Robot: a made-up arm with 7 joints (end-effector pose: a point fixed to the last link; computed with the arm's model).
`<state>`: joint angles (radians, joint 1 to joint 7).
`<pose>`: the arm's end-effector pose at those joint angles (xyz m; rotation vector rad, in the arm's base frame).
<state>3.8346 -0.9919 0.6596 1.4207 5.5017 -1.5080 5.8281</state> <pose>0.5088 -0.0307 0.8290 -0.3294 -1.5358 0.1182</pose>
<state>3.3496 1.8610 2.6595 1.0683 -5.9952 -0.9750 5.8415</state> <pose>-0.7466 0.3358 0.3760 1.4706 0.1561 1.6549</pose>
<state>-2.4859 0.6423 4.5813 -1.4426 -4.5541 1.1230 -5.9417</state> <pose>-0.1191 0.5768 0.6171 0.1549 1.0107 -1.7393</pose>
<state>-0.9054 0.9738 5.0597 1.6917 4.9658 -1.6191 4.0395</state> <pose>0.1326 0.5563 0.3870 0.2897 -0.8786 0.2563</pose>
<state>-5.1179 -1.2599 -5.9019 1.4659 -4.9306 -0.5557 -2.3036</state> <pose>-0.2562 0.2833 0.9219 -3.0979 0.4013 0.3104</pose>
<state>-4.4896 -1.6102 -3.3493 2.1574 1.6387 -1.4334 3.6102</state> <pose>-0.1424 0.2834 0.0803 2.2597 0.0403 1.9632</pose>
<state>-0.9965 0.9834 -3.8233 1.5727 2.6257 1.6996 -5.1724</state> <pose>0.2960 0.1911 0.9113 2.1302 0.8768 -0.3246</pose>
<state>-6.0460 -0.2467 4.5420 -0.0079 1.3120 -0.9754 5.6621</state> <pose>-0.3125 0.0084 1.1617 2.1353 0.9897 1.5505</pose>
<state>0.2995 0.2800 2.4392 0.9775 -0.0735 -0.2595 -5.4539</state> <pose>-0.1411 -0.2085 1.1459 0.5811 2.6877 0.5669</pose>
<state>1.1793 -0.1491 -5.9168 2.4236 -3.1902 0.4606 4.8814</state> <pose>-0.0303 -0.3333 0.5419 -0.0523 -1.8761 -2.4237</pose>
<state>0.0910 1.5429 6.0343 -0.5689 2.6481 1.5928 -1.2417</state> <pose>0.6381 -0.2226 0.6167 -1.2659 1.7918 0.2167</pose>
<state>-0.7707 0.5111 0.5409 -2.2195 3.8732 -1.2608 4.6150</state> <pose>-0.1743 -0.0563 0.7942 -2.0534 1.3496 0.0894</pose>
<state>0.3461 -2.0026 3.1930 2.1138 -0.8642 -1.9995 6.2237</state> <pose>-0.1901 0.1897 -0.0651 1.0674 0.8356 -0.3767</pose>
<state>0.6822 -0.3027 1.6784 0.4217 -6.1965 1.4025 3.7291</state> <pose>-0.3878 -0.0530 1.0155 -1.4509 -0.3433 -1.7256</pose>
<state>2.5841 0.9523 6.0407 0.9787 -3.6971 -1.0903 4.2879</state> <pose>-0.5159 -0.4791 0.3851 -0.7346 0.2910 1.5241</pose>
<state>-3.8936 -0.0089 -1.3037 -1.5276 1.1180 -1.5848 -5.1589</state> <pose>-0.0563 0.3601 0.7485 1.4603 0.7737 -2.6677</pose>
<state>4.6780 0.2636 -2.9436 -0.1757 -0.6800 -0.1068 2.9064</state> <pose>-0.0012 0.3348 1.2084 1.1133 2.5928 -0.6833</pose>
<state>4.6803 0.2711 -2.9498 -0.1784 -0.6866 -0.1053 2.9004</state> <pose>-0.0010 0.3422 1.2055 1.0905 2.5995 -0.6972</pose>
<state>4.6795 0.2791 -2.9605 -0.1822 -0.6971 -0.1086 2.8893</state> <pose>-0.0027 0.3508 1.2017 1.0431 2.6111 -0.7173</pose>
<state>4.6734 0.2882 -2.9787 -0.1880 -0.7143 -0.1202 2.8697</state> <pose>-0.0078 0.3619 1.1964 0.9537 2.6289 -0.7479</pose>
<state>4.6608 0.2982 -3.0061 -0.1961 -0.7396 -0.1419 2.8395</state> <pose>-0.0175 0.3749 1.1895 0.8124 2.6502 -0.7898</pose>
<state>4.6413 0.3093 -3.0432 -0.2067 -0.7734 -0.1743 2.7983</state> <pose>-0.0330 0.3896 1.1807 0.6160 2.6671 -0.8416</pose>
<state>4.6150 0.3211 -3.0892 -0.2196 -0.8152 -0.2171 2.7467</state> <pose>-0.0549 0.4042 1.1702 0.3680 2.6683 -0.8993</pose>
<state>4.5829 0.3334 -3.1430 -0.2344 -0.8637 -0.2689 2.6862</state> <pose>-0.0832 0.4167 1.1582 0.0781 2.6418 -0.9576</pose>
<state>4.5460 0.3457 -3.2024 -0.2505 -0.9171 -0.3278 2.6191</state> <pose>-0.1169 0.4248 1.1455 -0.2379 2.5776 -1.0106</pose>
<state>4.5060 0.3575 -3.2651 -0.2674 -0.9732 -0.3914 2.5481</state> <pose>-0.1542 0.4269 1.1328 -0.5606 2.4713 -1.0534</pose>
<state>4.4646 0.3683 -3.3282 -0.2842 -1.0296 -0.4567 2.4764</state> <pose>-0.1923 0.4221 1.1211 -0.8694 2.3263 -1.0823</pose>
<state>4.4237 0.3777 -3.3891 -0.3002 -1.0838 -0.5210 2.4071</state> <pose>-0.2284 0.4111 1.1110 -1.1469 2.1527 -1.0965</pose>
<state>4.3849 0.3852 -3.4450 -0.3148 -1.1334 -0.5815 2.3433</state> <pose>-0.2601 0.3952 1.1029 -1.3805 1.9661 -1.0971</pose>
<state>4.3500 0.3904 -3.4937 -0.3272 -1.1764 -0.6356 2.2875</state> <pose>-0.2859 0.3768 1.0971 -1.5648 1.7844 -1.0871</pose>
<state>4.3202 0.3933 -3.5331 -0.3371 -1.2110 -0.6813 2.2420</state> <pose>-0.3053 0.3583 1.0934 -1.6995 1.6240 -1.0711</pose>
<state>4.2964 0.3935 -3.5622 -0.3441 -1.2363 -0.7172 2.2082</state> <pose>-0.3185 0.3415 1.0917 -1.7893 1.4976 -1.0525</pose>
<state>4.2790 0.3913 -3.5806 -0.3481 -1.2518 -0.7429 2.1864</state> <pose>-0.3262 0.3277 1.0916 -1.8407 1.4118 -1.0350</pose>
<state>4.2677 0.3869 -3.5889 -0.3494 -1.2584 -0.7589 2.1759</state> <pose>-0.3296 0.3174 1.0928 -1.8615 1.3666 -1.0203</pose>
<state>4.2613 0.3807 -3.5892 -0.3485 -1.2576 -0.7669 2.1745</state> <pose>-0.3298 0.3100 1.0951 -1.8597 1.3552 -1.0086</pose>
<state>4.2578 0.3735 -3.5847 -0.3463 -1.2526 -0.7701 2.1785</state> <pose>-0.3281 0.3045 1.0979 -1.8451 1.3638 -0.9987</pose>
